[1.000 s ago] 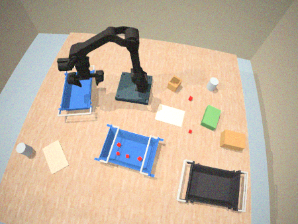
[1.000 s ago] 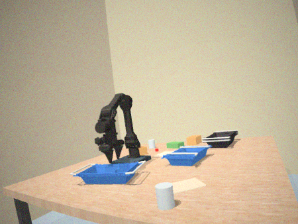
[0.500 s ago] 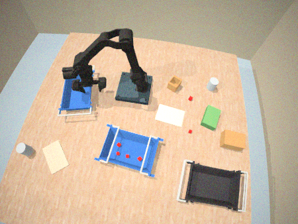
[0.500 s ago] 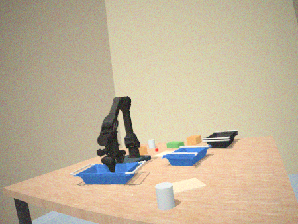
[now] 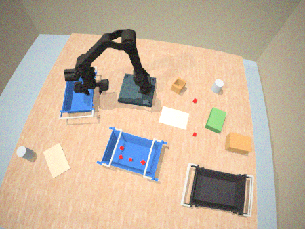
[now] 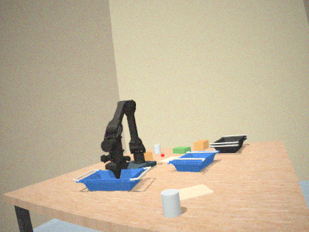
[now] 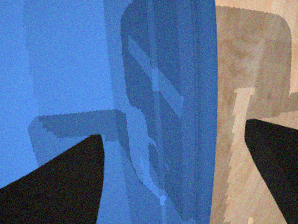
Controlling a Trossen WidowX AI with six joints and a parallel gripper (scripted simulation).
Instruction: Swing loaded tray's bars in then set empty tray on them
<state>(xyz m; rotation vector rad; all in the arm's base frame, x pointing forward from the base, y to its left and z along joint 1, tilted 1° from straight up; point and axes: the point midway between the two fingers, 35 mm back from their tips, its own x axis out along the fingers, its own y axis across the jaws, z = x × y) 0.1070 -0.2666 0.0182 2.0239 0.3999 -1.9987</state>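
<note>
Right now my gripper tip is 80 mm to the left of the blue tray, 30 mm below it and 30 mm short of it. Round my gripper tip: green block: 690 mm to the left, 40 mm behind, 10 mm above; small brown box: 440 mm to the left, 190 mm behind; orange box: 830 mm to the left, 60 mm ahead, 20 mm above.
</note>
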